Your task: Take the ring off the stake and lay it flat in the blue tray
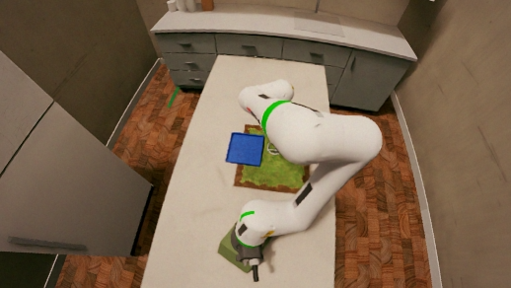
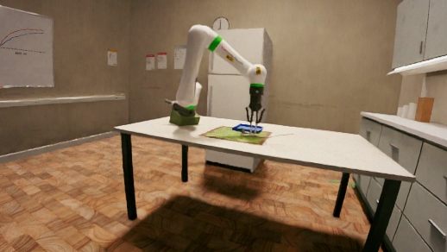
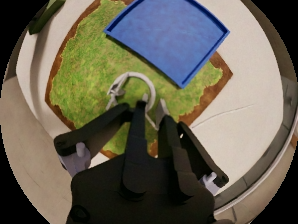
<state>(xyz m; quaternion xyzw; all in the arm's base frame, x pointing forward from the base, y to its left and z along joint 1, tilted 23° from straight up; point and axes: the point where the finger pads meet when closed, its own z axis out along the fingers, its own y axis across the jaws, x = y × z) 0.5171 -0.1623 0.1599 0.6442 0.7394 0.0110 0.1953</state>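
My hand is 70 mm past the grey stake and 30 mm above it. From my hand the other things lie so: blue tray 170 mm to the left, 40 mm below, 30 mm behind; then green mat 100 mm behind, 60 mm below.
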